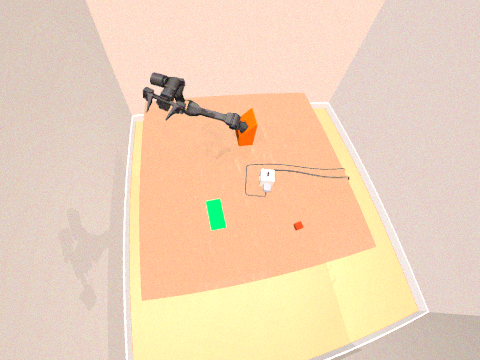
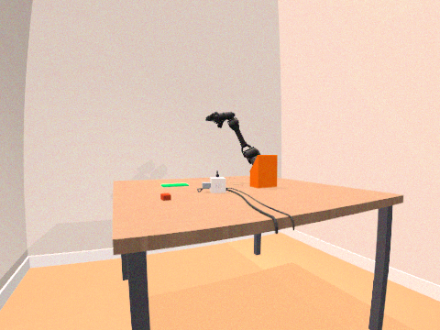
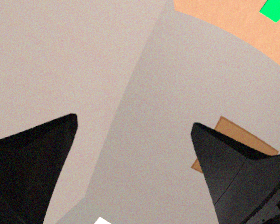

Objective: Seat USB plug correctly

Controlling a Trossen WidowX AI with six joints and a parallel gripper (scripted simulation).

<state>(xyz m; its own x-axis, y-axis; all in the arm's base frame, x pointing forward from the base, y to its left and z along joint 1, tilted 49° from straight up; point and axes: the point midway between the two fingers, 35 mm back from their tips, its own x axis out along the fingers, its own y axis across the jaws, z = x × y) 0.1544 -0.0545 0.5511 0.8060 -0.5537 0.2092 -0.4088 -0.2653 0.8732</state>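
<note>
The dark USB plug lies 510 mm to the left of my gripper tip, 380 mm below it and 200 mm ahead of it. The rest, counted from my gripper tip: USB socket (510 mm to the left, 400 mm below, 200 mm ahead); flat green strip (470 mm below, 320 mm ahead, 170 mm to the left).
</note>
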